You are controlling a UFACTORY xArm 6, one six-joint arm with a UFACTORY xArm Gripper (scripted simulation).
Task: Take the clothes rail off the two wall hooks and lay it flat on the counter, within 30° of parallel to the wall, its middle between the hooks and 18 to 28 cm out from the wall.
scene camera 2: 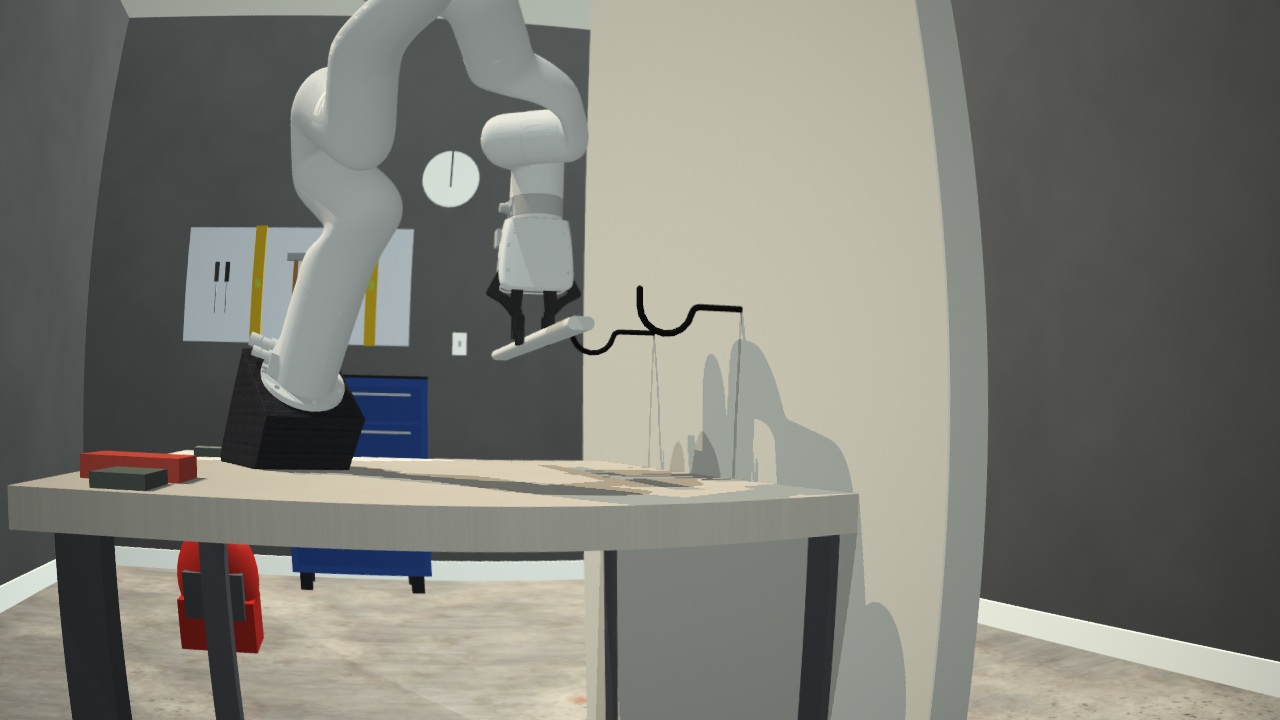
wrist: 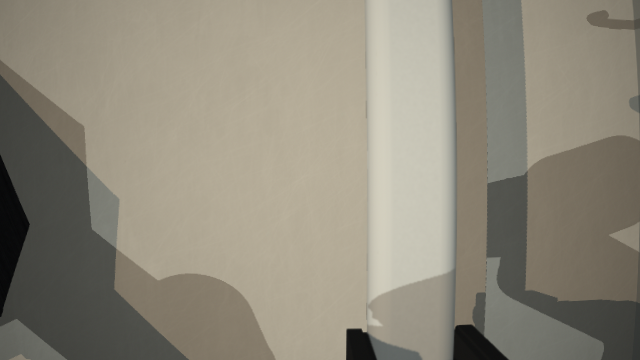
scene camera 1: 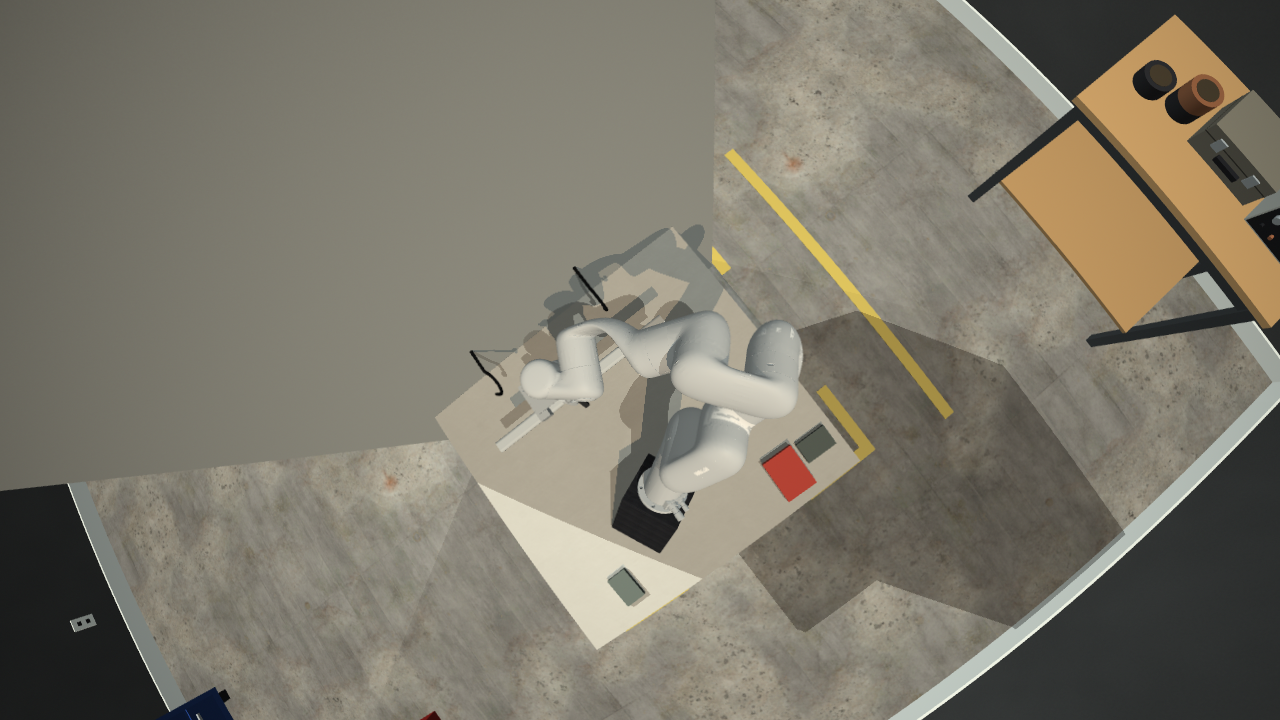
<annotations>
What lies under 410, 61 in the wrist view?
A clothes rail.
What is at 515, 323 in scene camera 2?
The gripper.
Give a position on a red block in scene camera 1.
789, 473
</annotations>
